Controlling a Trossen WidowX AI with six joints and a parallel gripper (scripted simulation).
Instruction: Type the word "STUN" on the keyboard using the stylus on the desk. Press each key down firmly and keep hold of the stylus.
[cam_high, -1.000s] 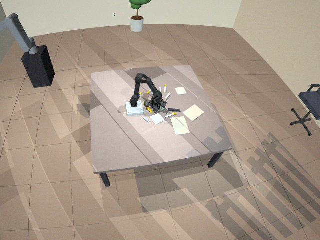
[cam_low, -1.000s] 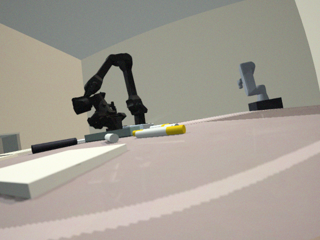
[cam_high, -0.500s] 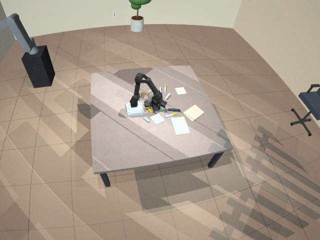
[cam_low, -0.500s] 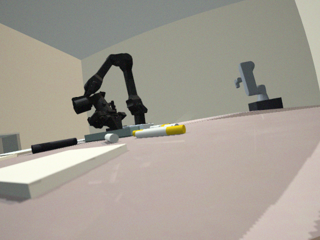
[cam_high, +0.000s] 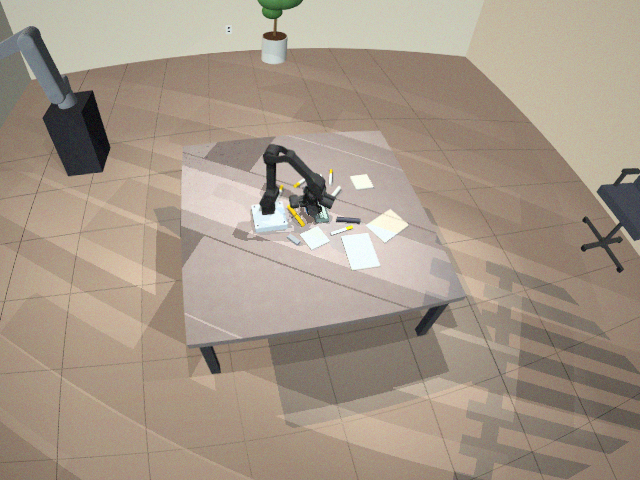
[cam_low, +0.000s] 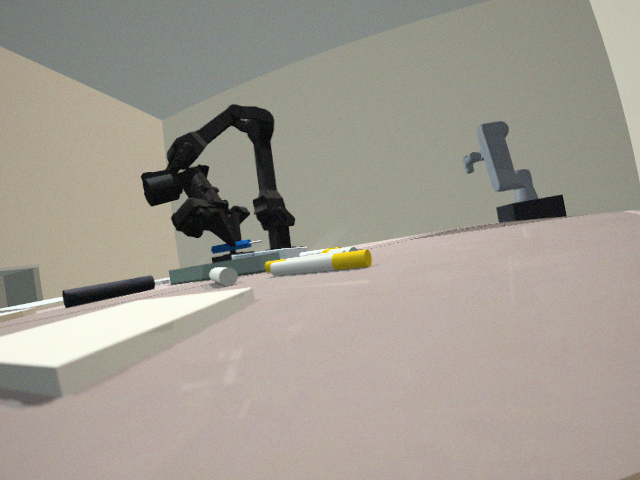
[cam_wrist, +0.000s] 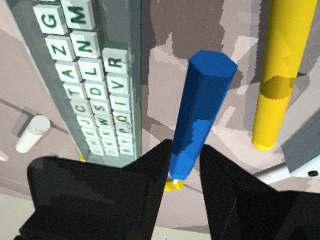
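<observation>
Right now the stylus is 20 mm to the left of my gripper tip. Also, from my gripper tip: grey block 50 mm ahead, 160 mm to the left, 50 mm below; white cylinder 180 mm ahead, 110 mm to the left, 40 mm below; yellow marker 50 mm behind, 30 mm to the right, 40 mm below.
</observation>
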